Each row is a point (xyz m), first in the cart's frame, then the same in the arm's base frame.
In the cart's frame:
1: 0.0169 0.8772 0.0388
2: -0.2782 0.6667 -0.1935
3: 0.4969 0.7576 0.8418
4: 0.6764 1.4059 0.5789
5: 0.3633 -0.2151 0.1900
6: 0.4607 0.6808 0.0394
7: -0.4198 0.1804 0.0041
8: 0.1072 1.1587 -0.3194
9: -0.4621 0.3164 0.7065
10: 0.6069 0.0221 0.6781
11: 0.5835 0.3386 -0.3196
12: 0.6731 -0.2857 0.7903
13: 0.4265 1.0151 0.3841
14: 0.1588 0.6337 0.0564
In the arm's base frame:
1: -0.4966 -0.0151 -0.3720
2: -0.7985 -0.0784 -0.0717
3: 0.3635 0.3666 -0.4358
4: 0.1738 0.1527 -1.0990
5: 0.1617 -0.2486 0.5489
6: -0.0971 -0.2868 -0.3265
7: -0.6614 0.0862 0.4280
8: -0.7074 -0.3158 -0.6563
9: -0.3348 0.7092 0.2907
10: 0.5609 0.0577 0.2316
11: -0.1096 -0.7027 -0.0299
12: 0.7614 0.0663 0.4989
13: -0.0217 0.0677 -0.6433
14: -0.3087 -0.1156 -0.1867

